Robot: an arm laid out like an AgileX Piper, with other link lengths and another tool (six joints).
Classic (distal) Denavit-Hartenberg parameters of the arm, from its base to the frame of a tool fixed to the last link. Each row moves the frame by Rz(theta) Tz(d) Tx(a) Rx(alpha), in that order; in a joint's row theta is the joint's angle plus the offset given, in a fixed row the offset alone. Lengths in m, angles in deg.
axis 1: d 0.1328  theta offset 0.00  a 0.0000  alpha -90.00
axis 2: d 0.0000  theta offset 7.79  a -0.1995  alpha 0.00
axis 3: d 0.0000  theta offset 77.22  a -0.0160  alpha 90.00
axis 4: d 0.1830  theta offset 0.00  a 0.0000  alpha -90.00
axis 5: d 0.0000  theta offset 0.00  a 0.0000  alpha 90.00
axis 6: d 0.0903  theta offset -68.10  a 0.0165  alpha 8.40
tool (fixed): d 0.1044  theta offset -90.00  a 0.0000  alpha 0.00
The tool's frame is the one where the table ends.
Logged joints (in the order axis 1, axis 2, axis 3, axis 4, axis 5, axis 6), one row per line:
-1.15 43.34 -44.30 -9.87 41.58 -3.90
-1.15 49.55 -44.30 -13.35 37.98 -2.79
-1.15 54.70 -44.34 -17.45 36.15 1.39
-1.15 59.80 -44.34 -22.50 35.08 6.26
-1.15 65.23 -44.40 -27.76 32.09 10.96
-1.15 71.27 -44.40 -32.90 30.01 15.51
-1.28 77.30 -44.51 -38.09 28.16 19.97
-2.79 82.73 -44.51 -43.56 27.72 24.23
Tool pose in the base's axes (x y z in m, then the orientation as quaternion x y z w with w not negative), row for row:
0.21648 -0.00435 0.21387 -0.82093 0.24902 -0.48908 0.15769
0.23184 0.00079 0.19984 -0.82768 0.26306 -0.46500 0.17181
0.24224 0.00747 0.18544 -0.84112 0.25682 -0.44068 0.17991
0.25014 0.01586 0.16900 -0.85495 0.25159 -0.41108 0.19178
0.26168 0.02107 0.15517 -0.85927 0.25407 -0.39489 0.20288
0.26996 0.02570 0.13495 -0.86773 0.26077 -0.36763 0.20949
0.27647 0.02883 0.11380 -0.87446 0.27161 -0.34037 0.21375
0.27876 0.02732 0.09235 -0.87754 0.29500 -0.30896 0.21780
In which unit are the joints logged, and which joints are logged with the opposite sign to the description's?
The joints are logged in degrees. Opposite sign: axis 4, axis 6.
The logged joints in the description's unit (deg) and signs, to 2 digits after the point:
-1.15 43.34 -44.30 9.87 41.58 3.90
-1.15 49.55 -44.30 13.35 37.98 2.79
-1.15 54.70 -44.34 17.45 36.15 -1.39
-1.15 59.80 -44.34 22.50 35.08 -6.26
-1.15 65.23 -44.40 27.76 32.09 -10.96
-1.15 71.27 -44.40 32.90 30.01 -15.51
-1.28 77.30 -44.51 38.09 28.16 -19.97
-2.79 82.73 -44.51 43.56 27.72 -24.23

